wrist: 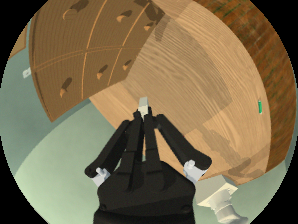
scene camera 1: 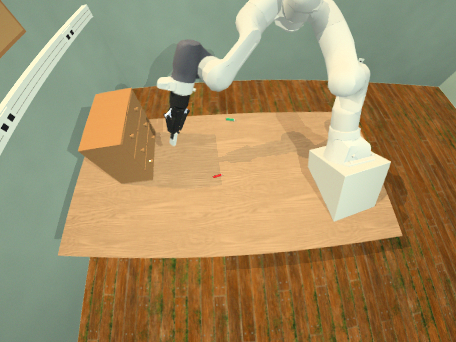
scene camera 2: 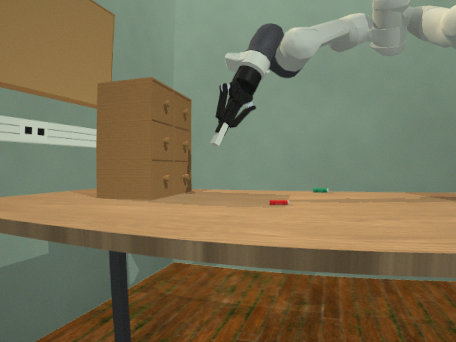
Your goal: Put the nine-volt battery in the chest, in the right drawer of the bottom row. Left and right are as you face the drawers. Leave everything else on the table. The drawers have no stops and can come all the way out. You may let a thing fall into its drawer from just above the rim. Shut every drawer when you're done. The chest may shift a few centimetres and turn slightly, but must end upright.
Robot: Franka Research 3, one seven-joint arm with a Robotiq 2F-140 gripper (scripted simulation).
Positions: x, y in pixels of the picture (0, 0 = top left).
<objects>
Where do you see a wooden chest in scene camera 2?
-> At 124, 158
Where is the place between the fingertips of my gripper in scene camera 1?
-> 172, 144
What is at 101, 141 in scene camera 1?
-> A wooden chest.
</objects>
